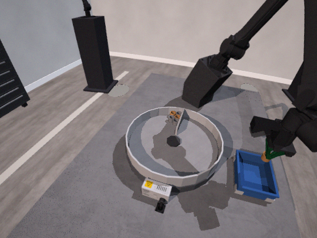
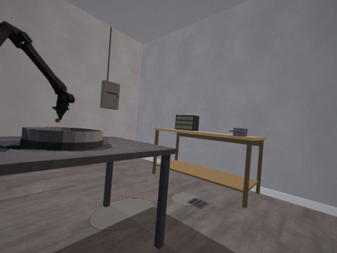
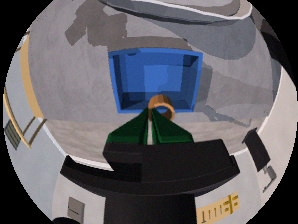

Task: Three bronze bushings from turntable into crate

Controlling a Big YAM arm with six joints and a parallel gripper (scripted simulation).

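The blue crate lies 10 mm behind my hand and 130 mm below it. Round my hand: round turntable (110 mm behind, 340 mm to the right, 110 mm below).
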